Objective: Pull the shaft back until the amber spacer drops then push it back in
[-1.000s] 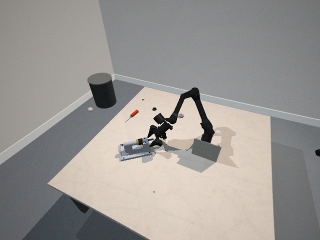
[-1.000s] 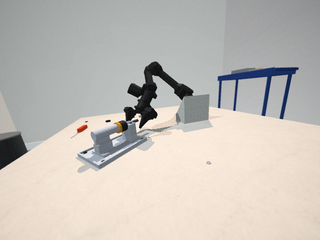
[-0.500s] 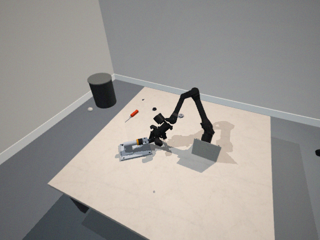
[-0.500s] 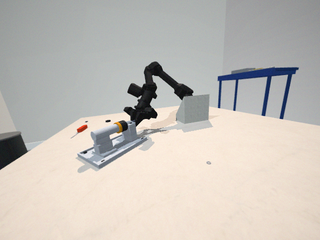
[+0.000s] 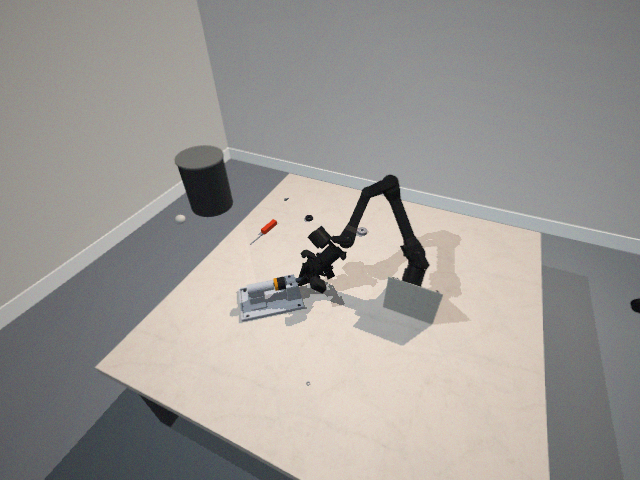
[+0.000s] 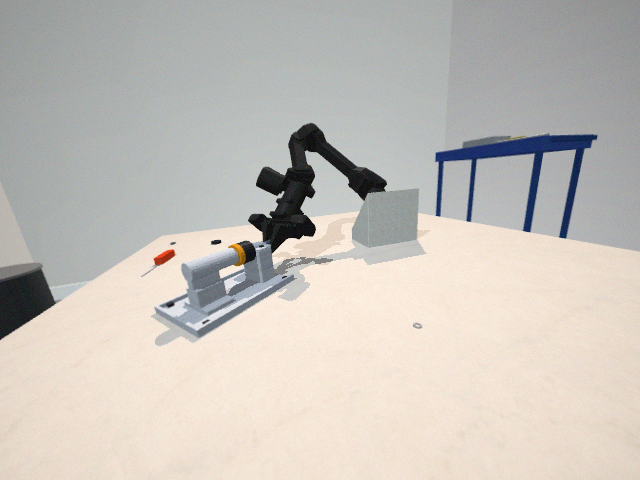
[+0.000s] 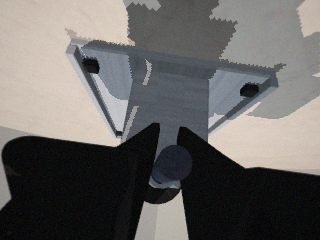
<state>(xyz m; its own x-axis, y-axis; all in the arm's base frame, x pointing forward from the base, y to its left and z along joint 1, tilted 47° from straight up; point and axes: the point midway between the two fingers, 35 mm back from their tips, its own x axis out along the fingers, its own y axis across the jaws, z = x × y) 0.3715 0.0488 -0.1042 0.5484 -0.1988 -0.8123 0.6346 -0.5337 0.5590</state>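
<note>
Right now the black spacer is 50 mm ahead of my gripper tip, 40 mm to the left of it and 20 mm above it. Round my gripper tip: red-handled screwdriver: 320 mm ahead, 240 mm to the right, 50 mm below; thin dark shaft: 30 mm to the left, 30 mm ahead, 20 mm above; amber spacer: 60 mm ahead, 50 mm to the left, 20 mm above.
</note>
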